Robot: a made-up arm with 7 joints. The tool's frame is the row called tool.
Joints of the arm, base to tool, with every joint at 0 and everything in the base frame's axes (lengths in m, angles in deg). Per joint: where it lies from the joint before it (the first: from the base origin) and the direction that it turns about. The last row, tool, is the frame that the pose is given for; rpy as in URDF.
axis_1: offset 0.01 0.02 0.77 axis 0 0 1
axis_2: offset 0.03 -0.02 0 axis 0 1 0
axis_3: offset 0.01 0.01 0.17 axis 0 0 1
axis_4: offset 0.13 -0.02 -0.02 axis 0 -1 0
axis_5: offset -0.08 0 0.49 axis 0 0 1
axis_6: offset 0.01 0 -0.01 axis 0 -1 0
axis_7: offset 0.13 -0.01 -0.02 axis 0 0 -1
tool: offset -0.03 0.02 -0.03 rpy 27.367 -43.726 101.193
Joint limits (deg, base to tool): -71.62..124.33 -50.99..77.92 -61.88..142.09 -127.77..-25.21 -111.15..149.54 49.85..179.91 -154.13..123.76
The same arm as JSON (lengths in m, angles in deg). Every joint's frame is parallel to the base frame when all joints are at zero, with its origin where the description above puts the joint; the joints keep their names.
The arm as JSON. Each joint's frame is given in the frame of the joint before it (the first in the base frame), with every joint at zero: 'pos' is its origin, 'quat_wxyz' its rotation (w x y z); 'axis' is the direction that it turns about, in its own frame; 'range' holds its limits. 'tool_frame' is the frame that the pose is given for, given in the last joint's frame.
{"length_unit": "m", "angle_unit": "deg", "joints": [
  {"joint": "axis_1", "pos": [0.01, 0.02, 0.77], "quat_wxyz": [1.0, 0.0, 0.0, 0.0], "axis": [0.0, 0.0, 1.0], "range": [-71.62, 124.33]},
  {"joint": "axis_2", "pos": [0.03, -0.02, 0.0], "quat_wxyz": [1.0, 0.0, 0.0, 0.0], "axis": [0.0, 1.0, 0.0], "range": [-50.99, 77.92]},
  {"joint": "axis_3", "pos": [0.01, 0.01, 0.17], "quat_wxyz": [1.0, 0.0, 0.0, 0.0], "axis": [0.0, 0.0, 1.0], "range": [-61.88, 142.09]},
  {"joint": "axis_4", "pos": [0.13, -0.02, -0.02], "quat_wxyz": [1.0, 0.0, 0.0, 0.0], "axis": [0.0, -1.0, 0.0], "range": [-127.77, -25.21]},
  {"joint": "axis_5", "pos": [-0.08, 0.0, 0.49], "quat_wxyz": [1.0, 0.0, 0.0, 0.0], "axis": [0.0, 0.0, 1.0], "range": [-111.15, 149.54]},
  {"joint": "axis_6", "pos": [0.01, 0.0, -0.01], "quat_wxyz": [1.0, 0.0, 0.0, 0.0], "axis": [0.0, -1.0, 0.0], "range": [49.85, 179.91]},
  {"joint": "axis_7", "pos": [0.13, -0.01, -0.02], "quat_wxyz": [1.0, 0.0, 0.0, 0.0], "axis": [0.0, 0.0, -1.0], "range": [-154.13, 123.76]}
], "tool_frame": {"pos": [-0.03, 0.02, -0.03], "quat_wxyz": [0.504334, 0.418938, -0.060034, 0.752685]}}

